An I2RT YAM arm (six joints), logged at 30 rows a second.
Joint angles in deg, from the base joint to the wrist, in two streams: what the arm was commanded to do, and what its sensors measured. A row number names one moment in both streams.
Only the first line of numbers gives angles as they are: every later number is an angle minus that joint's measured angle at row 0.
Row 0, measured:
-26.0, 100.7, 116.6, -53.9, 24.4, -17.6
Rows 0 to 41, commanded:
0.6, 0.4, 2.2, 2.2, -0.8, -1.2
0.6, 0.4, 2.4, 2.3, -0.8, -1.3
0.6, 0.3, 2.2, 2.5, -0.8, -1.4
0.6, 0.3, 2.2, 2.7, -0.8, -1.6
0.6, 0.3, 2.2, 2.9, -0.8, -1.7
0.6, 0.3, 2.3, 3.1, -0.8, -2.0
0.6, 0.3, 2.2, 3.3, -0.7, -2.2
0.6, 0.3, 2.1, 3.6, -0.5, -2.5
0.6, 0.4, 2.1, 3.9, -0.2, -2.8
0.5, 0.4, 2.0, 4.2, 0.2, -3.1
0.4, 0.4, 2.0, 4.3, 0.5, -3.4
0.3, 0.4, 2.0, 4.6, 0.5, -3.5
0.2, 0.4, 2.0, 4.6, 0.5, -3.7
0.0, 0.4, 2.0, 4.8, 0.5, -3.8
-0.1, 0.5, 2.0, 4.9, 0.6, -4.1
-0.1, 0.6, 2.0, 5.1, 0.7, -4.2
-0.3, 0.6, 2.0, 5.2, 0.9, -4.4
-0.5, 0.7, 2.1, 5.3, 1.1, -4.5
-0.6, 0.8, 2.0, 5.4, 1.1, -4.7
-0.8, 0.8, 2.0, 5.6, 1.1, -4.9
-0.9, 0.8, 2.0, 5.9, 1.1, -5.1
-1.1, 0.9, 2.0, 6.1, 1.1, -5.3
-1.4, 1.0, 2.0, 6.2, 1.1, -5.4
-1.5, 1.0, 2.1, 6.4, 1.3, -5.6
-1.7, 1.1, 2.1, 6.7, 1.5, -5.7
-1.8, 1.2, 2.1, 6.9, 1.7, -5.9
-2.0, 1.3, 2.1, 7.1, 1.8, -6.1
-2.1, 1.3, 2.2, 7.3, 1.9, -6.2
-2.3, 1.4, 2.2, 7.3, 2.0, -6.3
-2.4, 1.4, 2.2, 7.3, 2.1, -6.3
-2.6, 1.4, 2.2, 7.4, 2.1, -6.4
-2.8, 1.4, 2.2, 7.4, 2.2, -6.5
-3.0, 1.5, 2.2, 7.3, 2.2, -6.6
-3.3, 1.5, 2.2, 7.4, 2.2, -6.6
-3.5, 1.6, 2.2, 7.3, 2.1, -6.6
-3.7, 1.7, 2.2, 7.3, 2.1, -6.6
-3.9, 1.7, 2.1, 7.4, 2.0, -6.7
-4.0, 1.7, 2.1, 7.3, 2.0, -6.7
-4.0, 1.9, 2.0, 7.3, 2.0, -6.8
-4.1, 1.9, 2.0, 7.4, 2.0, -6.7
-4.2, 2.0, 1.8, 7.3, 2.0, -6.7
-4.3, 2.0, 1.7, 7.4, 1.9, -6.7
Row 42, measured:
-3.4, 1.4, 0.5, 6.2, 0.5, -6.3
